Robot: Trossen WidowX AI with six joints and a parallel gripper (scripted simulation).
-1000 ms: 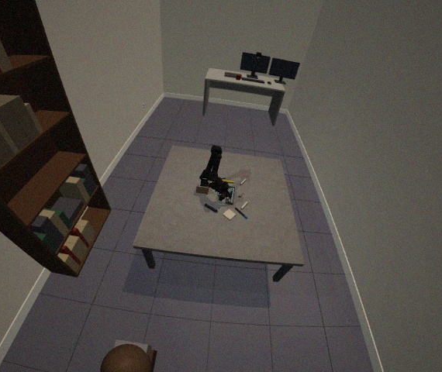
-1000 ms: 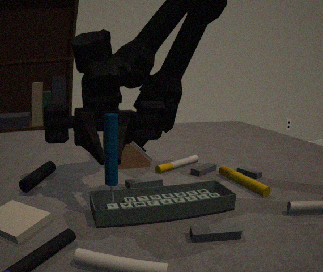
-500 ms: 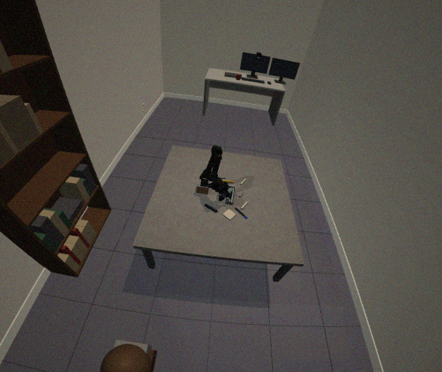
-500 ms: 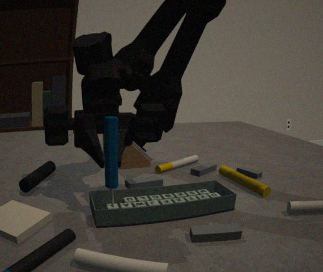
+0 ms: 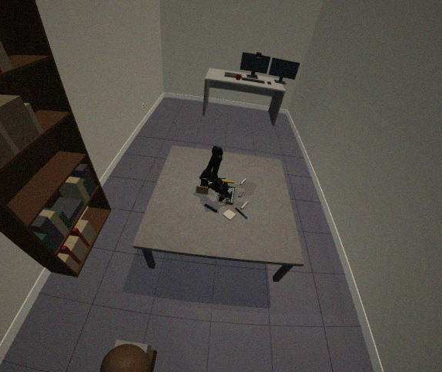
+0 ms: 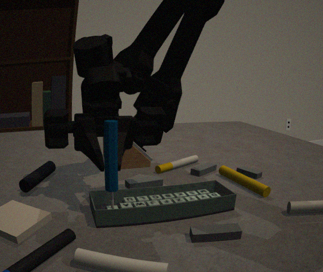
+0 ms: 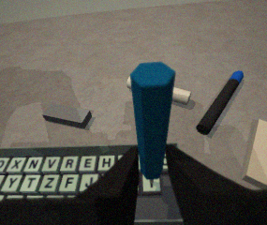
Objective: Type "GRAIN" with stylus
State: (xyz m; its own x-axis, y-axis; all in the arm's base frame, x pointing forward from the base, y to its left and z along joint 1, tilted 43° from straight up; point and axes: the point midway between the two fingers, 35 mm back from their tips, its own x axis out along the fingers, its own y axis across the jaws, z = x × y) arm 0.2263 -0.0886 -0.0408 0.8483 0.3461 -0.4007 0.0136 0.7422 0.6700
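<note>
Right now the keyboard tray is 7 cm to the left of my gripper tip and 5 cm below it. The rest, counted from my gripper tip: cream pad 15 cm to the right, 6 cm below, 1 cm ahead; then blue stylus 2 cm below; then thin grey tip 5 cm below.
</note>
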